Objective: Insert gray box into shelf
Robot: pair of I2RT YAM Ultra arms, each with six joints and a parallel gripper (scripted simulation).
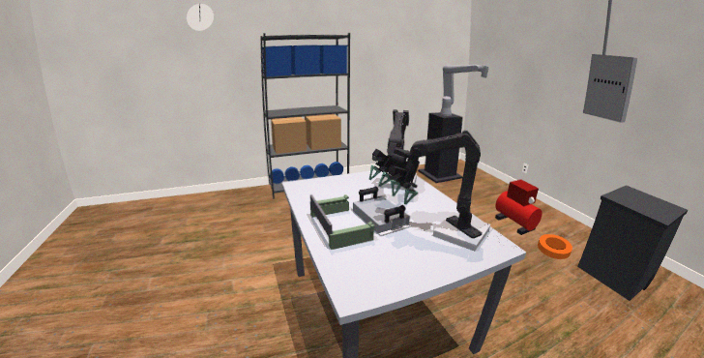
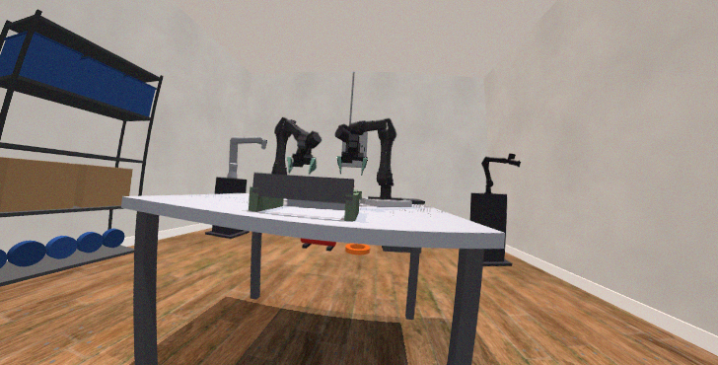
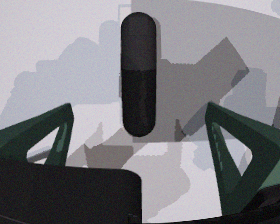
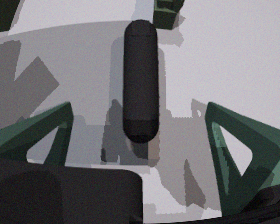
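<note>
The gray box lies 120 mm to the right of my left hand, 110 mm below it and 40 mm ahead of it. From my left hand the other things lie so: dark back plate: 360 mm ahead, 110 mm to the right, 80 mm below.
The gray box is 130 mm to the left of my right hand, 100 mm below it and 20 mm ahead of it. Round my right hand: dark back plate 340 mm ahead, 140 mm to the left, 70 mm below.
</note>
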